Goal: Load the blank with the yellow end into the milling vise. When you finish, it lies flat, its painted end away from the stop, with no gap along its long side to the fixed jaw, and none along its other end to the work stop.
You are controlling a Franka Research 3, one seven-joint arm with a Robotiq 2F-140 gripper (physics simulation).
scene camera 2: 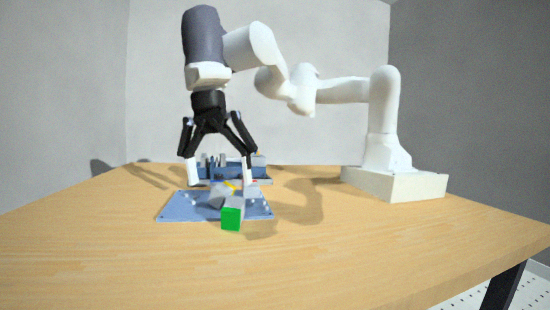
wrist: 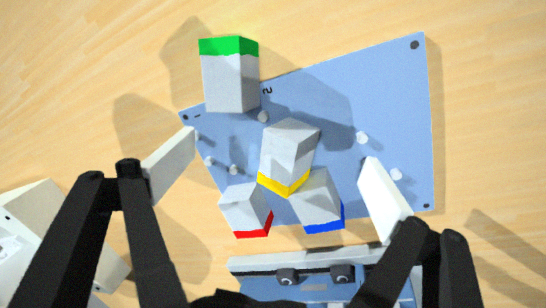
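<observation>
The yellow-ended blank point(scene camera 2: 218, 195) point(wrist: 286, 152) is grey and lies tilted on one long edge over the blue plate point(scene camera 2: 172, 213) point(wrist: 400, 90). Its yellow end points toward the vise and overlaps the blue-ended blank point(wrist: 316, 197) in the wrist view; contact is unclear. My gripper point(scene camera 2: 221, 184) point(wrist: 278, 156) is wide open and empty, its fingers above and on either side of the yellow-ended blank. The milling vise point(scene camera 2: 232, 171) point(wrist: 315, 294) stands behind the plate. Its jaws show small in the scene view; the wrist view cuts it off. I cannot make out the work stop.
The green-ended blank point(scene camera 2: 231, 218) point(wrist: 225, 80) lies across the plate's near edge. The red-ended blank point(scene camera 2: 252, 191) point(wrist: 245, 206) lies near the plate's vise-side edge, beside the blue-ended one. Short white pegs stand on the plate. The robot base point(scene camera 2: 395, 186) stands to the right in the scene view.
</observation>
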